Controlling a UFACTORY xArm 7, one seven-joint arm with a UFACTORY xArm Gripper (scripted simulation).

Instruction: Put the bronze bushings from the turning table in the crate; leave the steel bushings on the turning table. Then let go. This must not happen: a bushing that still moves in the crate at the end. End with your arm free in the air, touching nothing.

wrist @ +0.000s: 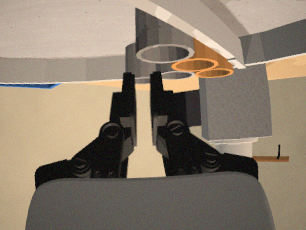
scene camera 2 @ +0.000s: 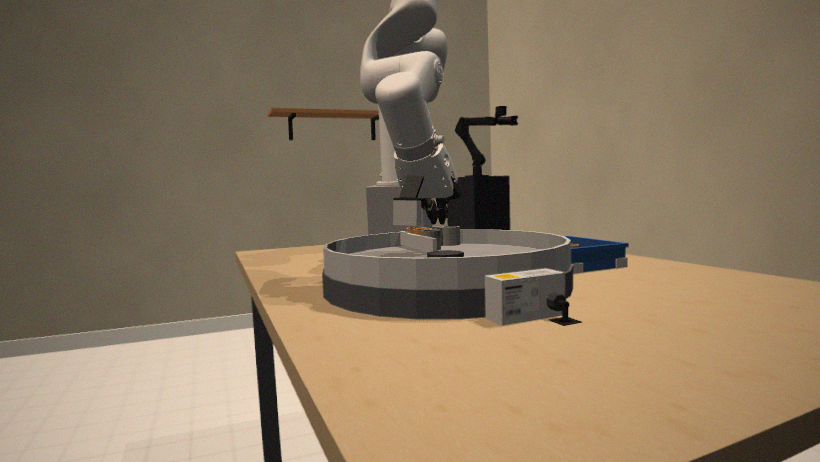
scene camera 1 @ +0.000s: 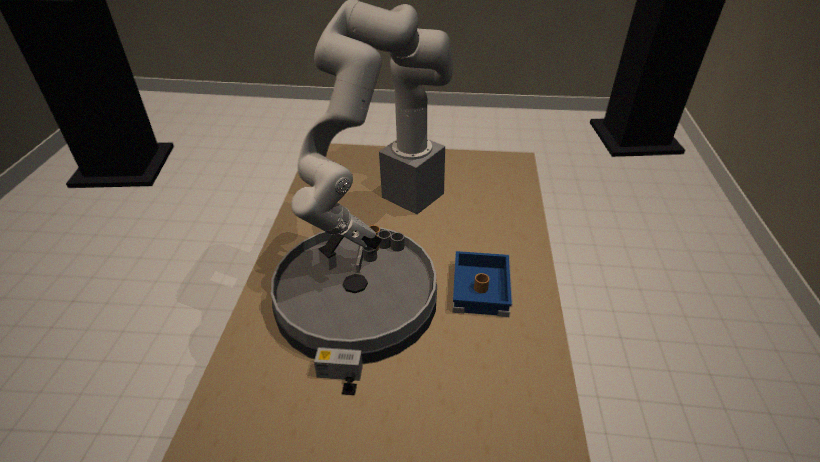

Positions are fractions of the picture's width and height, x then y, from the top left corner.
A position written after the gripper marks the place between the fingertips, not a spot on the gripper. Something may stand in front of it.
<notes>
In view: the gripper (scene camera 2: 0.54,0.48), a steel bushing (wrist: 0.50,0.15), a bronze bushing (wrist: 0.67,0.24) and a grey turning table (scene camera 1: 0.42,0.66).
The gripper also shows in the wrist view (wrist: 0.47,0.38). The grey turning table also shows in the wrist view (wrist: 0.16,0.16) and in scene camera 2 (scene camera 2: 0.57,0.54).
</notes>
